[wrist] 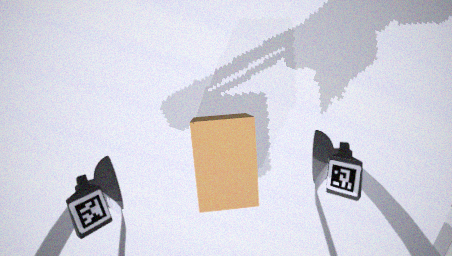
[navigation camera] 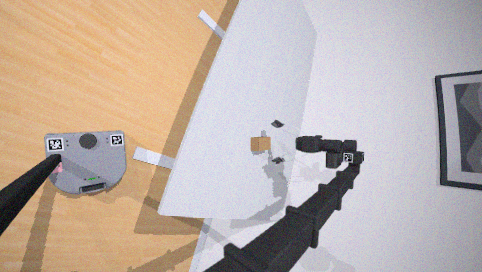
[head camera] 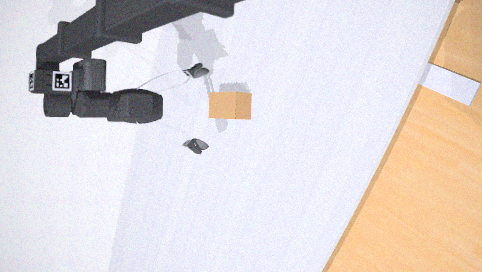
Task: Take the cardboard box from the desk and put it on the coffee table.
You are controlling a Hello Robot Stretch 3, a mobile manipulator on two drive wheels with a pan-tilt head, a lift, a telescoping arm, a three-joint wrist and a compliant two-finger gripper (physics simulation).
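Seen in the pictures: gripper, fingertip midpoint: [wrist: 216, 162] [navigation camera: 272, 141] [head camera: 206, 108]; robot's base, link origin: [navigation camera: 88, 140].
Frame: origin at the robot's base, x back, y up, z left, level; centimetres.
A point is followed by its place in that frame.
The cardboard box [head camera: 222, 105] @(y 77.0, x 3.0, z -62.5 cm) [navigation camera: 260, 144] @(y 77.0, x 3.0, z -59.5 cm) [wrist: 226, 165] @(y 77.0, x 3.1, z -62.9 cm) is a small tan block on the white desk [head camera: 280, 175] @(y 72.0, x -11.7, z -49.6 cm) [navigation camera: 235, 85] @(y 72.1, x -22.6, z -49.8 cm) [wrist: 60, 75] @(y 72.0, x -14.2, z -73.8 cm). My gripper [head camera: 196, 108] @(y 80.2, x 2.2, z -64.3 cm) [navigation camera: 277, 142] @(y 80.2, x 2.2, z -64.3 cm) [wrist: 216, 162] @(y 80.2, x 2.2, z -64.3 cm) is open, its two fingertips wide apart. In the head view the box lies just beyond the fingertips, roughly centred between their lines. In the wrist view the box shows between the two fingertips, with a gap on each side. The fingers do not touch it. The coffee table does not show in these views.
My wheeled base [navigation camera: 87, 162] @(y 16.0, x 10.3, z 1.2 cm) stands on the wooden floor [head camera: 425, 200] @(y 0.1, x -27.4, z -39.8 cm) [navigation camera: 90, 75] @(y 0.1, x -37.4, z -2.6 cm) beside the desk's long edge. Desk feet [head camera: 450, 84] [navigation camera: 150, 157] stick out on that side. A framed picture [navigation camera: 438, 130] @(y 142.2, x -1.7, z -112.9 cm) hangs on the wall behind the desk.
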